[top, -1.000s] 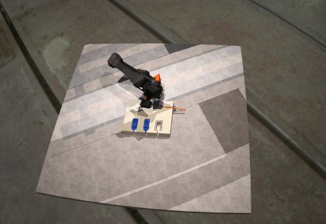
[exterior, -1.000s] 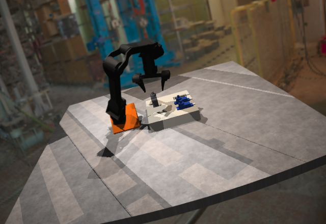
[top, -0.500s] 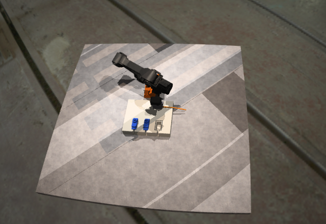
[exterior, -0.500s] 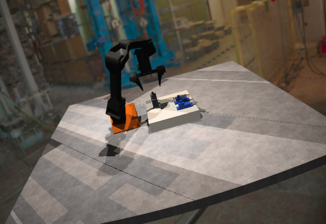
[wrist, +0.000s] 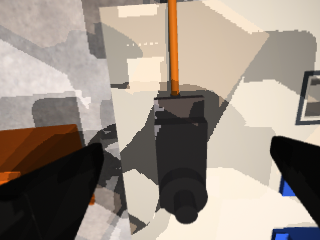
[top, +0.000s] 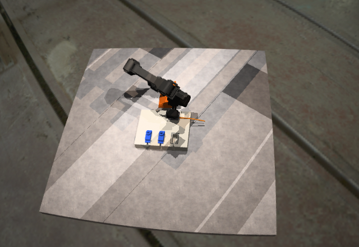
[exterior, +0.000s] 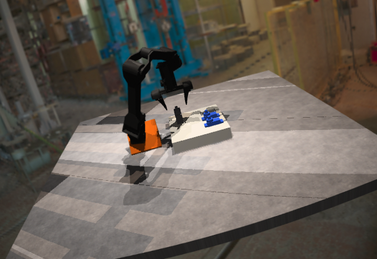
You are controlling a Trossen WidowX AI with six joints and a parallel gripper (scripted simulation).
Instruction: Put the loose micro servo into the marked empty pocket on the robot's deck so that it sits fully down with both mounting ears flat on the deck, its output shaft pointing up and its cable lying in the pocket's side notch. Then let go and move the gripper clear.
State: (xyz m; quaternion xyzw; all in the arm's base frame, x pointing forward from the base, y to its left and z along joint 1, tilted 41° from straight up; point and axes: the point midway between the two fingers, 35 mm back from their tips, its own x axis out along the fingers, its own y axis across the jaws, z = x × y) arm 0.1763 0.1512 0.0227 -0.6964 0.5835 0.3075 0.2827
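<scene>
Now: the raised slab 9 cm below my gripper tip, 7 cm to the right of it and 3 cm ahead of it.
</scene>
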